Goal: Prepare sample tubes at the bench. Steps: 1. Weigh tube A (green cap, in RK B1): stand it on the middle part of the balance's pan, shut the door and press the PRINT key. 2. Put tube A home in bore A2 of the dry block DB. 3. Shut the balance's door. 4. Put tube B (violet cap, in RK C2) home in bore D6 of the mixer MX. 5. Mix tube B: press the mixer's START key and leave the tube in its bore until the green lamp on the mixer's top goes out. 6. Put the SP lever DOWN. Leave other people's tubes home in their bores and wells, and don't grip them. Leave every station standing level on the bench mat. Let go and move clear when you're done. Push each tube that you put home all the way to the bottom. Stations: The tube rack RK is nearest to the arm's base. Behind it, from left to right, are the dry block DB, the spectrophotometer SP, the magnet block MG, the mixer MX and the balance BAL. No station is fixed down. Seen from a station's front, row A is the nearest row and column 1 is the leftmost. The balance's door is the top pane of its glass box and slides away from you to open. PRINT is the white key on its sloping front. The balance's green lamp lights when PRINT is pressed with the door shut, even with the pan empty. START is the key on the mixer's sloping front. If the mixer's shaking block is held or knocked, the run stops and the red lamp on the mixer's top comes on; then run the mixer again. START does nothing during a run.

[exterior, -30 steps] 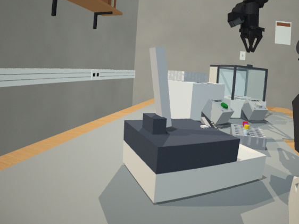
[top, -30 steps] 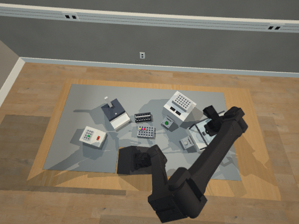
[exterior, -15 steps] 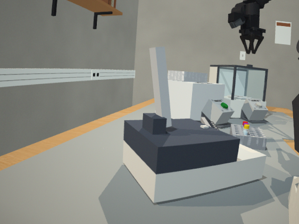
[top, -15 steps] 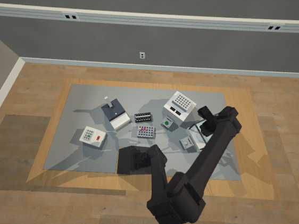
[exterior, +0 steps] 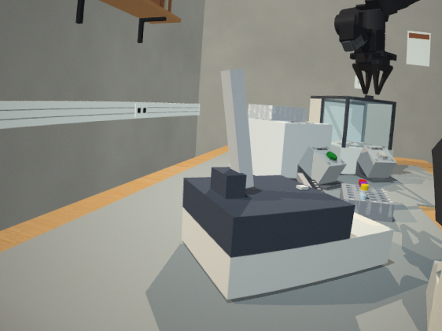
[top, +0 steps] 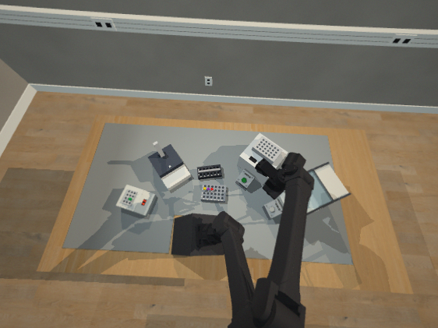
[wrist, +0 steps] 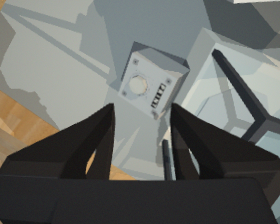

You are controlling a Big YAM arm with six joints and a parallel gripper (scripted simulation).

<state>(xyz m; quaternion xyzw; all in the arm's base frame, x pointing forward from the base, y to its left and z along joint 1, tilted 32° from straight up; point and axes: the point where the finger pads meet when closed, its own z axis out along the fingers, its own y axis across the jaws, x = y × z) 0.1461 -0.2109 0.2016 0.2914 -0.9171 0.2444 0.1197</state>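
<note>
My gripper is now 270 mm to the right of the violet-capped tube B, 200 mm above it and 80 mm short of it. The rest, counted from my hand: print key 160 mm below, 60 mm behind, 30 mm to the right; then balance door 140 mm to the right, 20 mm below, 20 mm behind; then green start key 160 mm below, 100 mm ahead, 80 mm to the left.
</note>
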